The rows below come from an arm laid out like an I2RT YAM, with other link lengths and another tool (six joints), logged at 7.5 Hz.
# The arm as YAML. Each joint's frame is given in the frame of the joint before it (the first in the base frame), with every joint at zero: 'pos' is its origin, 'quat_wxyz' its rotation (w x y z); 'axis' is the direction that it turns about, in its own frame. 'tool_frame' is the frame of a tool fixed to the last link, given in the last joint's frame.
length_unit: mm
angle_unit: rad
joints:
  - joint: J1
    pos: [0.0, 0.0, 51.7]
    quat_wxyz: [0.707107, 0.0, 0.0, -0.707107]
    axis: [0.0, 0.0, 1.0]
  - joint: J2
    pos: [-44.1, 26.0, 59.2]
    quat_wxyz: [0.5, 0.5, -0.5, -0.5]
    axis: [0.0, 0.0, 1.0]
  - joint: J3
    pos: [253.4, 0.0, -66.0]
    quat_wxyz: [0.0, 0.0, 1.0, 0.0]
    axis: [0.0, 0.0, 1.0]
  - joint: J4
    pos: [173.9, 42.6, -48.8]
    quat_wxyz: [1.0, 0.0, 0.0, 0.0]
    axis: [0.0, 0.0, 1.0]
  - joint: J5
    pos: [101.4, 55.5, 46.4]
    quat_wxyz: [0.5, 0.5, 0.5, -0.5]
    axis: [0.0, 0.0, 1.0]
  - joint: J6
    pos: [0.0, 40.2, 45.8]
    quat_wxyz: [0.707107, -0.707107, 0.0, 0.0]
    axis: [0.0, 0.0, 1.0]
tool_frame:
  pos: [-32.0, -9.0, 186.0]
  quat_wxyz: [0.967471, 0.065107, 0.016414, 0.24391]
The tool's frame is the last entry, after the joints.
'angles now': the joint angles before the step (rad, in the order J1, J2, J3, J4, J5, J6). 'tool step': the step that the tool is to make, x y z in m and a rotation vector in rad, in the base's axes. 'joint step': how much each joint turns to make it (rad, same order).
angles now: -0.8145 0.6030 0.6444 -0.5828 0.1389 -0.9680
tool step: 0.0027 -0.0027 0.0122 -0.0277 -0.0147 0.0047
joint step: -0.0008 0.0012 0.0155 0.0173 -0.0006 -0.0101
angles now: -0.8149 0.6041 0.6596 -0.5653 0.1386 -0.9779
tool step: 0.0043 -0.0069 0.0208 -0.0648 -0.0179 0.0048
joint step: -0.0002 0.0031 0.0037 0.0631 0.0100 -0.0305
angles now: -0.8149 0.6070 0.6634 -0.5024 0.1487 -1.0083
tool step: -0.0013 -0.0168 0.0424 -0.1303 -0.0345 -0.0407
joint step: -0.0001 0.0165 0.0021 0.1410 0.0616 -0.0452
